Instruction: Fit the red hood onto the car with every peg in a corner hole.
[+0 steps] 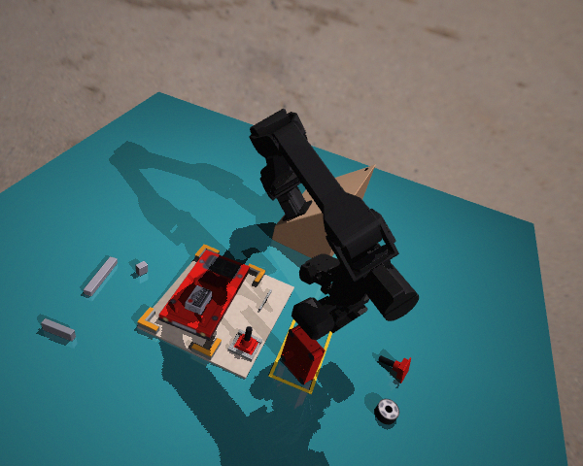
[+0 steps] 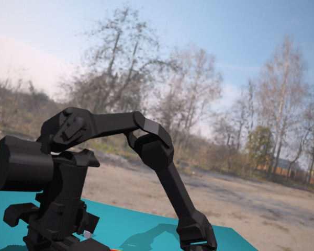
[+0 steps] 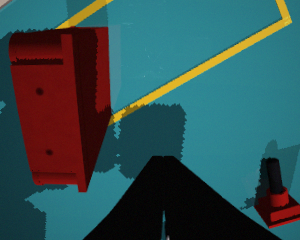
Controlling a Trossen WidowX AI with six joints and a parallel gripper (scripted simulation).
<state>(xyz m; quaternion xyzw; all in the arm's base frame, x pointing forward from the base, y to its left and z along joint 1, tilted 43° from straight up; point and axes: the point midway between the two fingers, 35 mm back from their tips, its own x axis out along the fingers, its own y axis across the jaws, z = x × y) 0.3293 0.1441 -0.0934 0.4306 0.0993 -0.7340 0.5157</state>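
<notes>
Right now the red hood is 60 mm below my gripper tip, 30 mm to the right of it and 30 mm ahead of it. Round my gripper tip: grey engine block (260 mm to the right, 80 mm below, 10 mm behind); black wheel (140 mm to the left, 100 mm below, 50 mm ahead).
</notes>
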